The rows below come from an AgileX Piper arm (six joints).
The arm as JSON. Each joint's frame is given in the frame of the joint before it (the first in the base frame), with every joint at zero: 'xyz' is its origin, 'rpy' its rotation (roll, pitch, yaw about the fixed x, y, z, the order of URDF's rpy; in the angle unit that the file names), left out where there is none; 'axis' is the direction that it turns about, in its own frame. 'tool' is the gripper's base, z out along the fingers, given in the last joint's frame.
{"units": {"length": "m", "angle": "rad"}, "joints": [
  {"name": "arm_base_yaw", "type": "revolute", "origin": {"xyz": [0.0, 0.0, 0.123]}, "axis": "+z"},
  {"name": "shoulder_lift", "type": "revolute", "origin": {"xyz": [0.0, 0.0, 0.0]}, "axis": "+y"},
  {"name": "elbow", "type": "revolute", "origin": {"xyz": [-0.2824, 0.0, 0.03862]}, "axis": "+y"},
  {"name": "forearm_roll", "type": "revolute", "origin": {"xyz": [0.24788, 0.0, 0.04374]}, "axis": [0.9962, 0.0, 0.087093]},
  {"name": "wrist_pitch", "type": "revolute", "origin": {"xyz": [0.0, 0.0, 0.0]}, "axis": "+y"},
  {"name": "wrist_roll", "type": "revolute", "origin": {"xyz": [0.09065, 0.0, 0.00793]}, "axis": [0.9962, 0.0, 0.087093]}
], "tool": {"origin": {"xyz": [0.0, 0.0, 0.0], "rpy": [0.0, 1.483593, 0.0]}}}
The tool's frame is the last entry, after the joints.
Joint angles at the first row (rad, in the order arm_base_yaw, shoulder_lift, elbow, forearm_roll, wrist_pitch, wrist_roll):
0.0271, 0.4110, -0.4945, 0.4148, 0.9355, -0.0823
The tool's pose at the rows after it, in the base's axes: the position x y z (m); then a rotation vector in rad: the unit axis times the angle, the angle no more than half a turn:
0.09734 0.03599 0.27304 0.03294 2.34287 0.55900
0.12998 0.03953 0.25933 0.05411 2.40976 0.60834
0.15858 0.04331 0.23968 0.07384 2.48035 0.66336
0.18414 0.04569 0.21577 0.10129 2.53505 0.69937
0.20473 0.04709 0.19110 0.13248 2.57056 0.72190
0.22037 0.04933 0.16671 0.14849 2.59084 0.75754
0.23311 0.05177 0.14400 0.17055 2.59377 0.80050
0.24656 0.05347 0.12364 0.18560 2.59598 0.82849
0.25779 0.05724 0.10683 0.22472 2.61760 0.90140
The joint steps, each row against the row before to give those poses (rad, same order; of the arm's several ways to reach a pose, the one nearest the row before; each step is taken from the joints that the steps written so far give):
0.0000, 0.1785, 0.0000, 0.1023, -0.1007, -0.0675
0.0000, 0.1844, 0.0000, 0.1013, -0.0840, -0.1010
0.0000, 0.1801, 0.0000, 0.1224, -0.0626, -0.1254
0.0000, 0.1746, 0.0000, 0.1365, -0.0676, -0.1469
0.0000, 0.1559, -0.0011, 0.1568, -0.0608, -0.1671
0.0000, 0.1415, -0.0006, 0.1979, -0.0302, -0.2123
0.0000, 0.1288, -0.0038, 0.2158, -0.0023, -0.2223
0.0000, 0.1208, -0.0228, 0.1622, 0.0131, -0.1724
0.0000, 0.1050, -0.0372, 0.0585, 0.0477, -0.0383

